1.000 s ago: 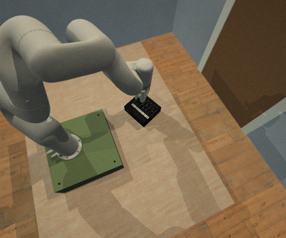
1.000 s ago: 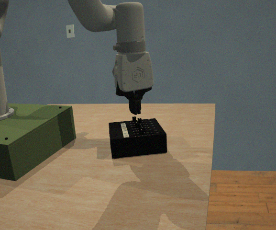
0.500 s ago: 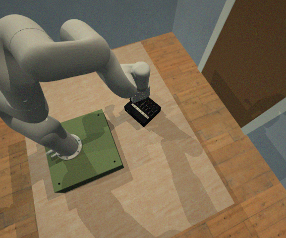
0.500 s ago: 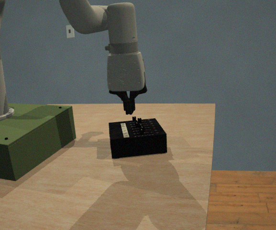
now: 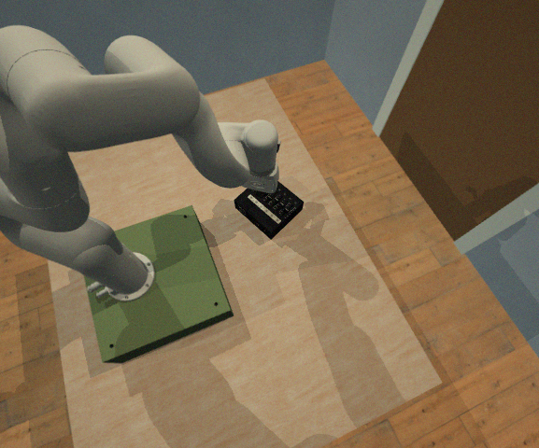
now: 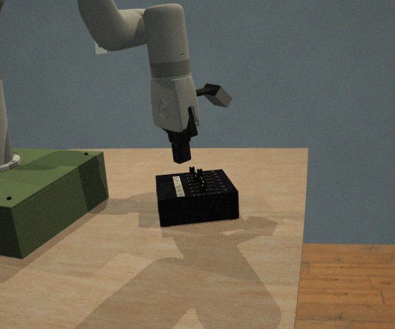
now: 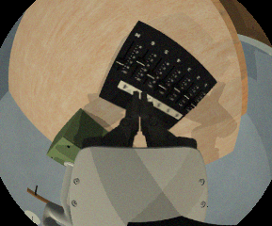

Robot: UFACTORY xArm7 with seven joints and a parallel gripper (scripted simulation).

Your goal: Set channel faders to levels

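The fader cap lies 5 cm below my hand, 3 cm ahead of it and 2 cm to the right of it. Also, from my hand: master fader (5 cm to the left, 5 cm below, 1 cm ahead).
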